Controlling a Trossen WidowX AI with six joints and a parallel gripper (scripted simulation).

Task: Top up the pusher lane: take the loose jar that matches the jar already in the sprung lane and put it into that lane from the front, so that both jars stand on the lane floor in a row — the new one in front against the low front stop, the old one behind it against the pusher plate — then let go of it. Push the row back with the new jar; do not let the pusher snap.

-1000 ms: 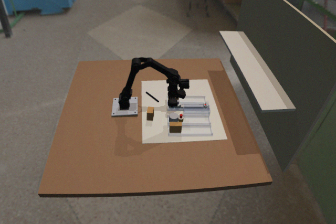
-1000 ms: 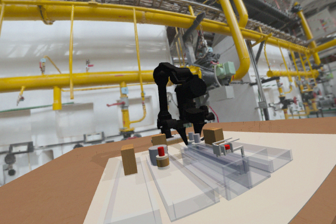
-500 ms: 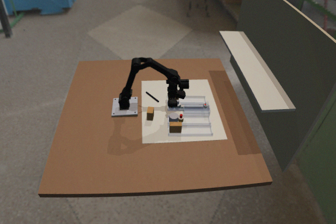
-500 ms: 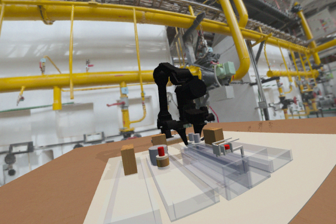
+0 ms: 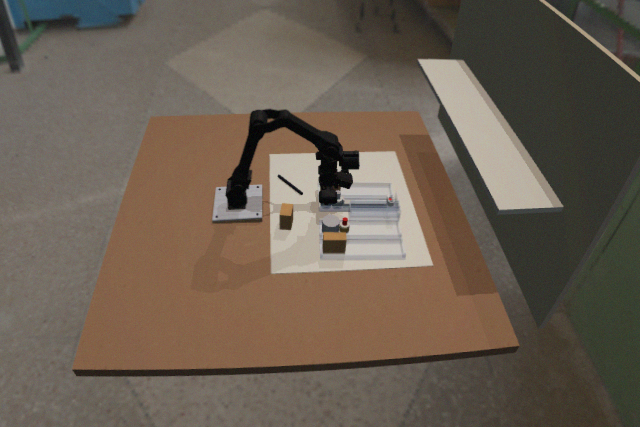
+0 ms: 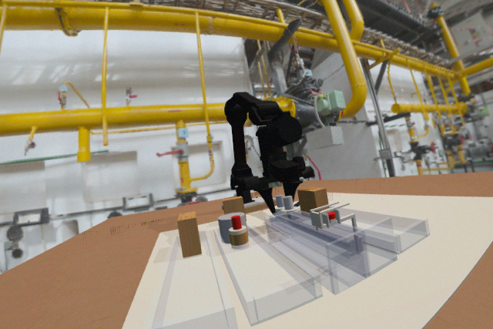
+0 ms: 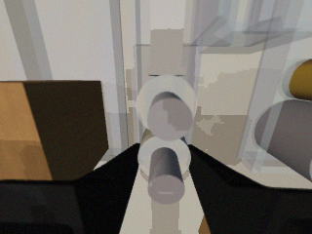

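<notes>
The grey cylinder is 1 cm ahead of my gripper tip and 13 cm to the right of it. Round my gripper tip: clear sprung lane (15 cm ahead, 3 cm to the right, 1 cm below); then red knob (23 cm ahead, 5 cm to the right, 4 cm above); then black stick (13 cm behind, 12 cm to the left, 2 cm below).
</notes>
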